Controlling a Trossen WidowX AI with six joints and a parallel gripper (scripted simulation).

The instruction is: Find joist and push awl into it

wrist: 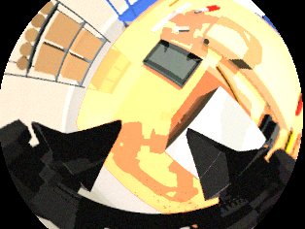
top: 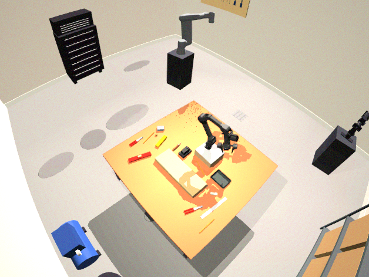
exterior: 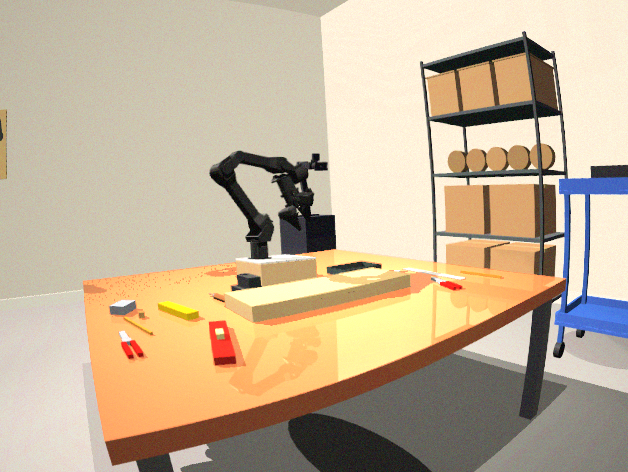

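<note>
My gripper tip is now 130 mm short of the dark stud finder, 370 mm to the left of it and 130 mm above it. Also, from my gripper tip: awl 130 mm ahead, 470 mm to the right, 160 mm below; then dark tray 170 mm ahead, 80 mm to the left, 160 mm below; then white ruler 450 mm ahead, 190 mm to the left, 170 mm below.
</note>
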